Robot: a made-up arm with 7 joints.
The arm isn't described. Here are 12 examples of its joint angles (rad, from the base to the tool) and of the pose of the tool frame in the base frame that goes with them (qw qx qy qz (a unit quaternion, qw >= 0); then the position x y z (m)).
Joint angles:
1: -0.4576 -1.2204 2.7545 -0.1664 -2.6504 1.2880 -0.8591
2: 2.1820 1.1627 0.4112 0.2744 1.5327 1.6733 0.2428
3: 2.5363 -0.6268 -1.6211 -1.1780 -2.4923 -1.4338 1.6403
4: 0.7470 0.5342 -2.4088 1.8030 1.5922 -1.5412 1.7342
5: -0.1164 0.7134 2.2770 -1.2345 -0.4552 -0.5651 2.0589
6: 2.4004 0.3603 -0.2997 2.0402 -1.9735 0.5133 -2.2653
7: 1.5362 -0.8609 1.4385 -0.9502 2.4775 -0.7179 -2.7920
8: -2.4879 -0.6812 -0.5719 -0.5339 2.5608 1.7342 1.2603
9: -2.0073 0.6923 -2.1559 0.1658 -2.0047 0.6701 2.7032
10: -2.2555 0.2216 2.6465 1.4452 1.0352 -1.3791 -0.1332
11: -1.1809 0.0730 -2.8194 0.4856 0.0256 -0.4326 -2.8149
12: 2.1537 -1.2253 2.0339 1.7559 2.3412 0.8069 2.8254
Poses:
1: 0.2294 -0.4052 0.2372 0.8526 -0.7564 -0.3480 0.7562
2: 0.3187 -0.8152 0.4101 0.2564 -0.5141 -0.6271 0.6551
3: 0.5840 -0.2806 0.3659 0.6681 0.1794 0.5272 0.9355
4: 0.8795 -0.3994 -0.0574 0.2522 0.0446 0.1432 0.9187
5: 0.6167 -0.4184 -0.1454 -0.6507 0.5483 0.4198 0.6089
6: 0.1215 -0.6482 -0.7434 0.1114 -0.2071 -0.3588 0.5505
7: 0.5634 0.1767 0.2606 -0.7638 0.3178 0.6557 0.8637
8: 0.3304 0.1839 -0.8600 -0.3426 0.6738 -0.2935 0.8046
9: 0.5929 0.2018 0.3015 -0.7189 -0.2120 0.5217 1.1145
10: 0.4791 -0.4444 0.7554 0.0482 0.2778 0.1047 1.0210
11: 0.5160 -0.4027 0.3696 0.6596 -0.0158 -0.0318 1.2904
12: 0.6389 -0.3487 -0.4048 -0.5535 0.0272 0.6983 0.3080
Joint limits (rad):
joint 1: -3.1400..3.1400
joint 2: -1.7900..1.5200
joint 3: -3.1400..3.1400
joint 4: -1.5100..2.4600
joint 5: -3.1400..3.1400
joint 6: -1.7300..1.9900
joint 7: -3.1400..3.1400
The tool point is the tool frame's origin. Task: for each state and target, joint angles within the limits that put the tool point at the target. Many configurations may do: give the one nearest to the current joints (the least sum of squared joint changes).
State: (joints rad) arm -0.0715 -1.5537 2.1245 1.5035 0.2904 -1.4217 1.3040
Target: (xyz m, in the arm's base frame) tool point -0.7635 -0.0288 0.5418
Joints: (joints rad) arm 0.3375 -1.1332 1.9947 1.3990 0.3146 -1.4987 1.2954
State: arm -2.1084 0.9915 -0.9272 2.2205 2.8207 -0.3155 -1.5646
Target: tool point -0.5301 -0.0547 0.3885
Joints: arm -2.5810 1.1122 -1.0247 1.8053 2.7658 -0.2061 -1.5760
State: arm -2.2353 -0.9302 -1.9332 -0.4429 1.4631 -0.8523 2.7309
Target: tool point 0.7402 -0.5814 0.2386
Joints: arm -2.1893 -1.5413 -1.7699 -0.4387 1.4779 -0.9148 2.7349
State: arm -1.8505 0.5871 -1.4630 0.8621 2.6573 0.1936 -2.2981
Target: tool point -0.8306 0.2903 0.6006
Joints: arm -2.5735 1.2711 -1.3278 0.6130 2.6479 0.2538 -2.2940
